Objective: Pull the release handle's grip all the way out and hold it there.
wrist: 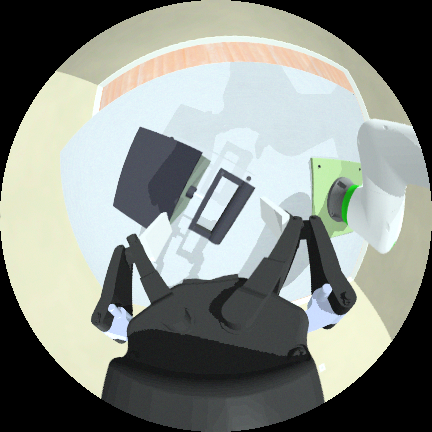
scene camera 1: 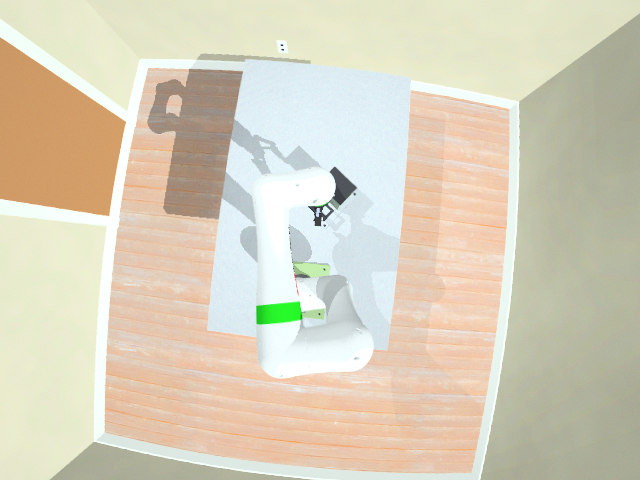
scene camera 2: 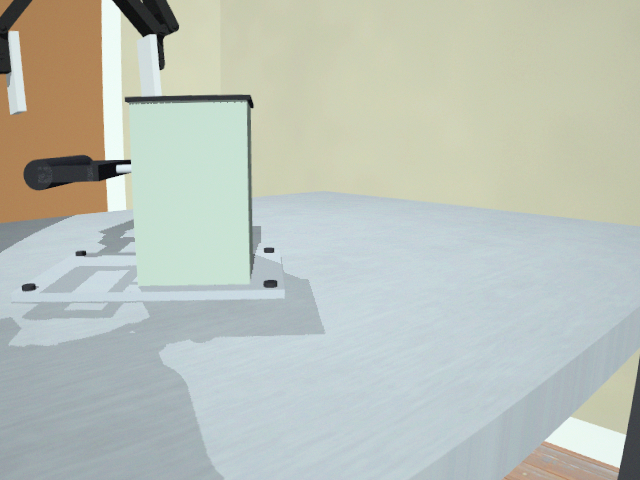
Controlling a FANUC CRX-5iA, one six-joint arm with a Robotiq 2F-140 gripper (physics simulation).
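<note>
The release handle is a pale green box housing (scene camera 2: 191,191) with a dark top (scene camera 1: 343,186) (wrist: 155,170), upright on a light base plate (scene camera 2: 206,295). Its black rectangular grip (scene camera 2: 56,173) (wrist: 235,215) stands a short way out from one side, on a pale rod (scene camera 2: 124,168). My gripper (scene camera 2: 83,103) (wrist: 213,214) is open and empty. In scene camera 2 its fingertips are above the grip's height, and the right one's lower end is hidden behind the housing. In the wrist view the grip shows between the two pads, touching neither. In scene camera 1 the arm partly covers gripper and handle.
The handle stands on a grey table (scene camera 1: 330,113) (scene camera 2: 439,310) (wrist: 150,110). Black bolts stand at the base plate's corners. The white arm (scene camera 1: 276,248) (wrist: 382,175) rises from a green mounting plate (scene camera 1: 317,268) (wrist: 325,175). Shadows fall across the table.
</note>
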